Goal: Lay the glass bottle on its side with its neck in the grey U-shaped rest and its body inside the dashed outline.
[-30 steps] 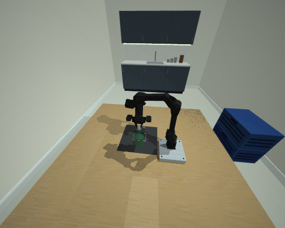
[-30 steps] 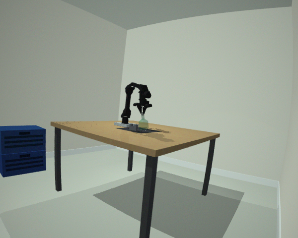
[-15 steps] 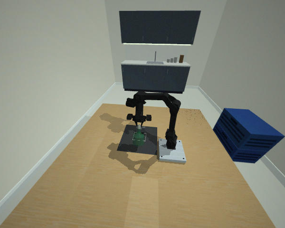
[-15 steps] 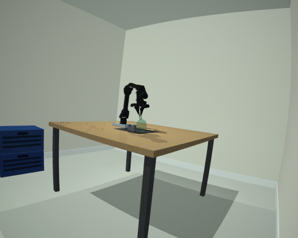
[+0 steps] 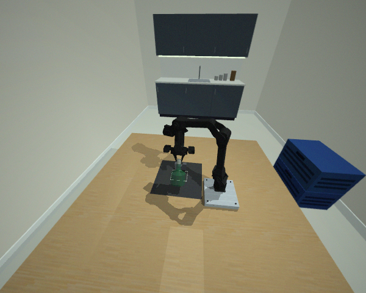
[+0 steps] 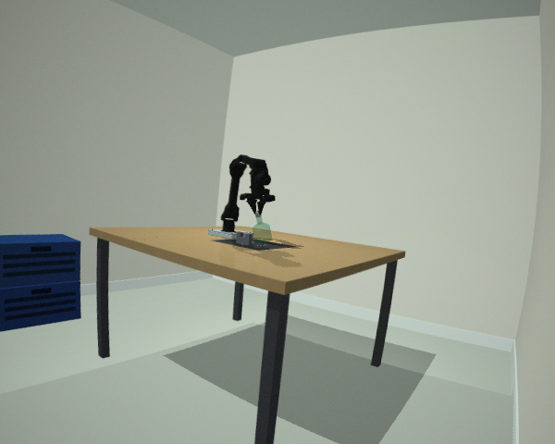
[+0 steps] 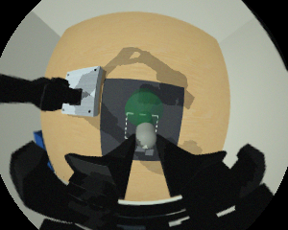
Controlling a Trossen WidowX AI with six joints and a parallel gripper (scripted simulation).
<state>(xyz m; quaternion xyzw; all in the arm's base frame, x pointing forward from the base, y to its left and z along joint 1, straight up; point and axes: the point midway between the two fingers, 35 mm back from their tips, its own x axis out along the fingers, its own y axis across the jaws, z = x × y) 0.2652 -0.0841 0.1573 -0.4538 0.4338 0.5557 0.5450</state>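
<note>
My gripper tip is now 40 mm above the green glass bottle and 20 mm to the right of it. From my gripper tip the other things lie so: dark mat 150 mm below, 10 mm to the right.
</note>
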